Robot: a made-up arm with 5 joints. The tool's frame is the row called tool.
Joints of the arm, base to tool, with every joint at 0 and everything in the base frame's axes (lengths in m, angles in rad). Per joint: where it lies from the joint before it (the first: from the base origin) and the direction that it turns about. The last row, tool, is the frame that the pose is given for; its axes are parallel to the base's.
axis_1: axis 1 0 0 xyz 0 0 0.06
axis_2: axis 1 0 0 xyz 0.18 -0.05 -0.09
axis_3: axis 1 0 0 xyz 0.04 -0.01 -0.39
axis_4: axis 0 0 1 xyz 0.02 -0.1 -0.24
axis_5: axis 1 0 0 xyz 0.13 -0.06 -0.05
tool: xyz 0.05 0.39 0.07
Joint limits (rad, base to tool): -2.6..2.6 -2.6..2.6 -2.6..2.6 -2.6..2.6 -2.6..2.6
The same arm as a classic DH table. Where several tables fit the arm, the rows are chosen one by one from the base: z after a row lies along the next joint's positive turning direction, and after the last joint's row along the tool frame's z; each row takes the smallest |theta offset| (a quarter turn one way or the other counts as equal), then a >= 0, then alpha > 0; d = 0 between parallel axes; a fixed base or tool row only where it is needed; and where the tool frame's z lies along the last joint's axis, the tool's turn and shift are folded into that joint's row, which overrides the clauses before.
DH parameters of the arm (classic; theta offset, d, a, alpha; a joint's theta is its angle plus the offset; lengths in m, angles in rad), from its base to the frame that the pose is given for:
base (fixed): 1.5708 0.0600 0.0000 1.5708
axis_1: 1.0637 0.0000 -0.1030 0.0000
axis_2: 0.4815 0.0000 -0.3901 0.0000
axis_3: -1.5452 0.2400 -0.1000 -1.5708
axis_4: 0.0000 -0.2900 -0.0600 1.5708
axis_5: 0.0000 0.1800 0.3900 -1.5708
tool (fixed): -1.5708 0.0700 0.0000 0.0000
Joint limits (rad, base to tool): -2.6000..2.6000 -2.6000..2.6000 -2.6000..2.6000 -2.6000..2.6000 -2.6000..2.6000

